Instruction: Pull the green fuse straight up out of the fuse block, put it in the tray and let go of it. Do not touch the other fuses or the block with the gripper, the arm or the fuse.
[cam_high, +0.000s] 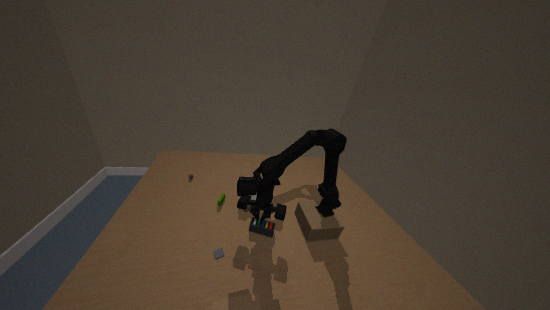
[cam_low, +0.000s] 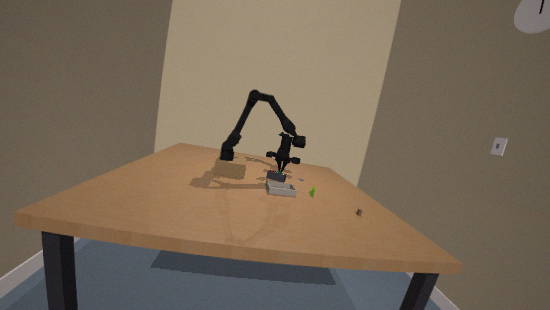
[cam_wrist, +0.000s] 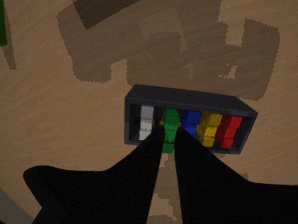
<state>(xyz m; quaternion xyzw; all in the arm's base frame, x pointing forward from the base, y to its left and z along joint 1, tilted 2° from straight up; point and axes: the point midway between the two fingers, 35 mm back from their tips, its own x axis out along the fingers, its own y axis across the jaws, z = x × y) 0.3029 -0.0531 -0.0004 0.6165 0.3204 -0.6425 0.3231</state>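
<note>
The grey tray lies 5 cm behind my gripper tip, 18 cm to the right of it and 4 cm below it. Also, from my gripper tip: dark peg (24 cm ahead, 41 cm to the right, 4 cm below); then green fuse (1 cm below).
</note>
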